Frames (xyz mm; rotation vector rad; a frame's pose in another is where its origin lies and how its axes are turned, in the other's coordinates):
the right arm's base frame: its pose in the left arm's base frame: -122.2 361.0 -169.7 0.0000 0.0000 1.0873
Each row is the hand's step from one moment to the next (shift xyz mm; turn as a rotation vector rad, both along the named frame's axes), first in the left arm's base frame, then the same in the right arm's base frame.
Working: the left arm's base frame: its pose in the right arm's base frame: -262.8 -276.0 169.7 0.0000 0.0000 -1.0873

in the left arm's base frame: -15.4 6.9 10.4 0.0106 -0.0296 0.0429
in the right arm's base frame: -1.1 16.8 10.4 -0.0213 -0.0231 0.0429
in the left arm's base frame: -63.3 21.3 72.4 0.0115 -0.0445 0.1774
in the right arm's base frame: -10.6 65.9 72.4 -0.0341 -0.0309 0.1774
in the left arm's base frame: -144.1 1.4 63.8 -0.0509 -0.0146 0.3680
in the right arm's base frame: -65.7 128.2 63.8 -0.0366 0.0383 0.3680
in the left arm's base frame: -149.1 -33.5 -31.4 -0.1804 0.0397 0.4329
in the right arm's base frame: -99.0 116.4 -31.4 -0.0487 0.1782 0.4329
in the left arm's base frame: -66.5 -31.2 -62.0 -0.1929 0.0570 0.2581
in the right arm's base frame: -58.5 44.4 -62.0 -0.0392 0.1973 0.2581
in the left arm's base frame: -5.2 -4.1 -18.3 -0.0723 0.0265 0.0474
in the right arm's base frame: -6.0 2.7 -18.3 -0.0101 0.0763 0.0474
